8 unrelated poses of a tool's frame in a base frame.
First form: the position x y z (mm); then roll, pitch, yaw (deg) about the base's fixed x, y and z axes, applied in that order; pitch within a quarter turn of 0, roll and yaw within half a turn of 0.
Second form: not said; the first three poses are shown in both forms.
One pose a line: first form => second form
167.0 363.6 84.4 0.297 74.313 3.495 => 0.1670 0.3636 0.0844 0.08 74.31 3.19
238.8 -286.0 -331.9 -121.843 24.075 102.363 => 0.2388 -0.2860 -0.3319 -62.26 118.80 -153.42
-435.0 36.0 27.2 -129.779 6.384 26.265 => -0.4350 0.0360 0.0272 -81.72 129.48 121.55
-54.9 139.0 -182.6 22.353 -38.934 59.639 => -0.0549 0.1390 -0.1826 154.79 43.99 -87.16
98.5 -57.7 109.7 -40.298 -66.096 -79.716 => 0.0985 -0.0577 0.1097 -164.00 72.00 57.44
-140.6 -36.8 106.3 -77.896 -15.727 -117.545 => -0.1406 -0.0368 0.1063 -106.07 78.36 -24.22
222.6 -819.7 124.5 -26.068 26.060 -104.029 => 0.2226 -0.8197 0.1245 -41.94 36.20 -55.95
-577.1 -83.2 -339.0 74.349 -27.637 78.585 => -0.5771 -0.0832 -0.3390 118.54 76.17 -18.82
